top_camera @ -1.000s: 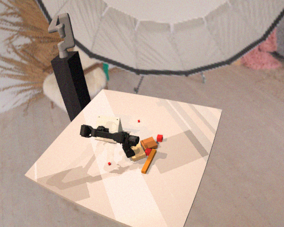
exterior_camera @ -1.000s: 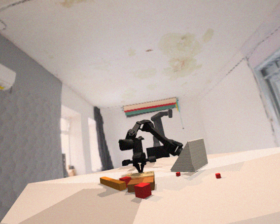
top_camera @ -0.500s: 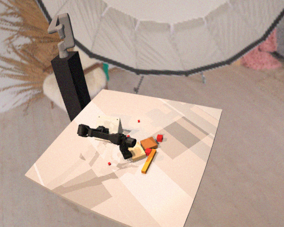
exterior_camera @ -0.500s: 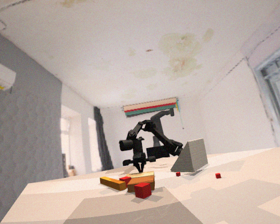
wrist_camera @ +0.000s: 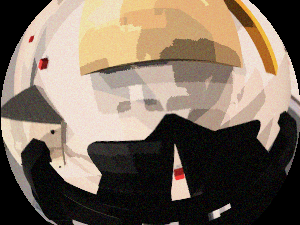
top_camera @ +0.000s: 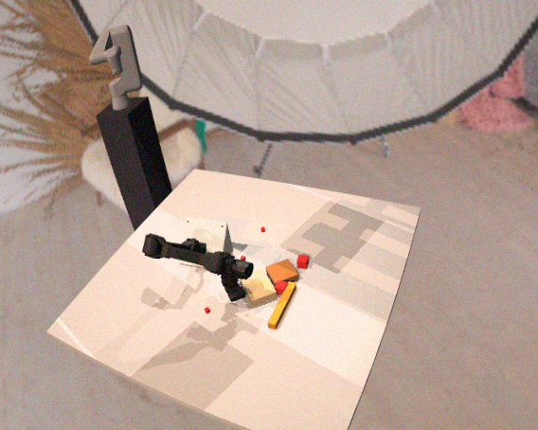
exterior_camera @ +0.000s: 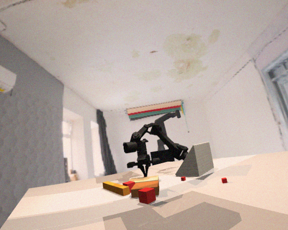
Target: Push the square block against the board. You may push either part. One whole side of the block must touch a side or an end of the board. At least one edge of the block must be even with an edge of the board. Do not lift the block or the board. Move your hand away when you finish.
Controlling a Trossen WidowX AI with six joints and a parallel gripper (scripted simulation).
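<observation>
The long board is 210 mm ahead of my gripper tip and 10 mm to the right of it. Also, from my gripper tip: cream flat block 80 mm ahead, 60 mm to the left; flat orange square block 160 mm to the left, 160 mm ahead.
</observation>
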